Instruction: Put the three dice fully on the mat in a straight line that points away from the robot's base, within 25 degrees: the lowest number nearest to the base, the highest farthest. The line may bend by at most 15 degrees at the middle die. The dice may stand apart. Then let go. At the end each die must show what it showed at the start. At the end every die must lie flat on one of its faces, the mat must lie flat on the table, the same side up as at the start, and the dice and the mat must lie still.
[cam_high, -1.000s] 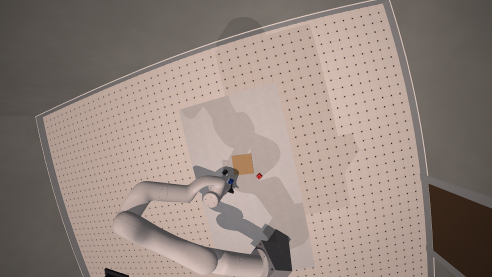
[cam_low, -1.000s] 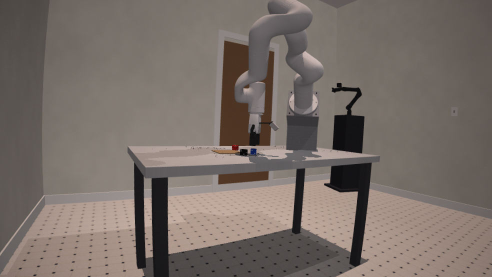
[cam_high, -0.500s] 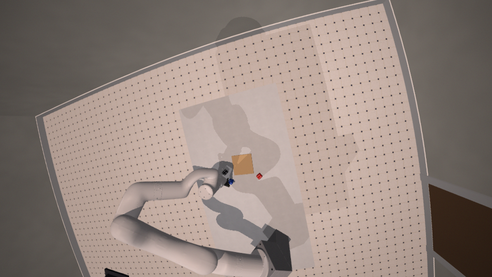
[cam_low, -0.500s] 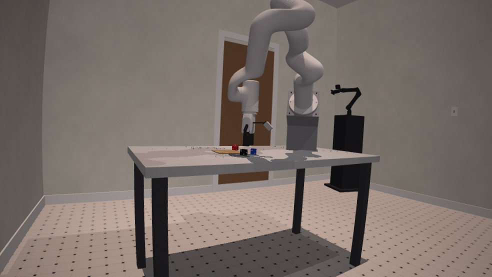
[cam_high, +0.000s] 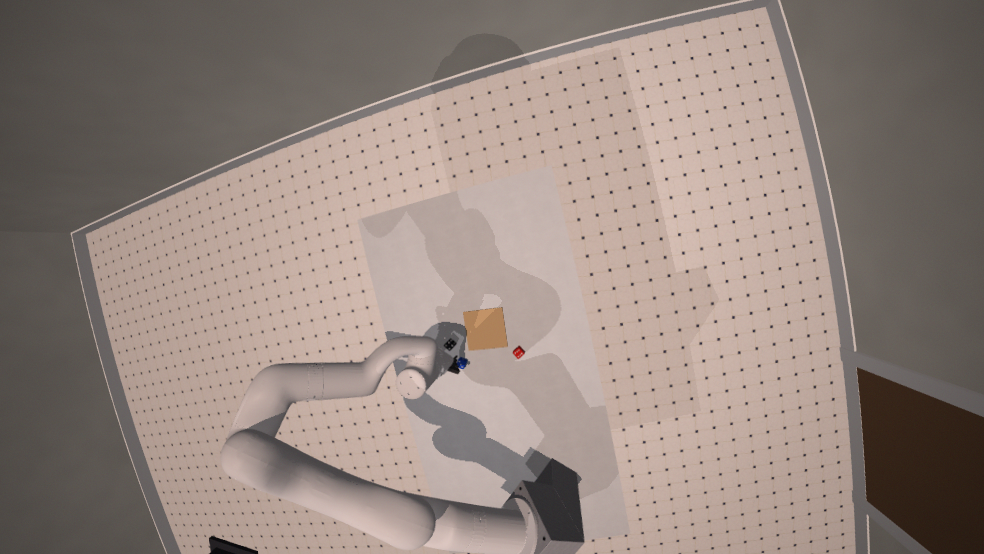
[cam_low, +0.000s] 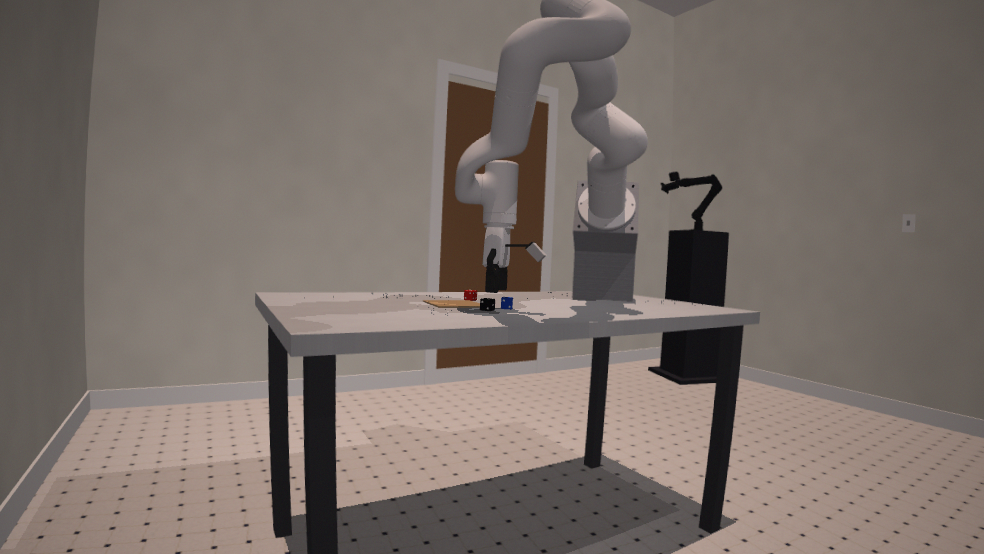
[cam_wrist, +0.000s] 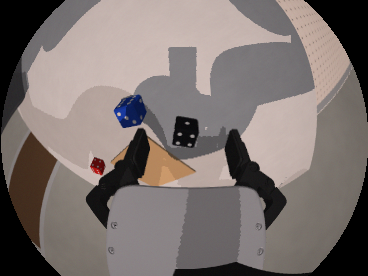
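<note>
Now: the black die 2 cm ahead of my hand, 1 cm to the right of it and 5 cm below it. Also, from my hand: blue die 4 cm behind, 6 cm to the right, 5 cm below; tan mat 8 cm ahead, 13 cm to the right, 6 cm below; red die 2 cm ahead, 26 cm to the right, 5 cm below.
</note>
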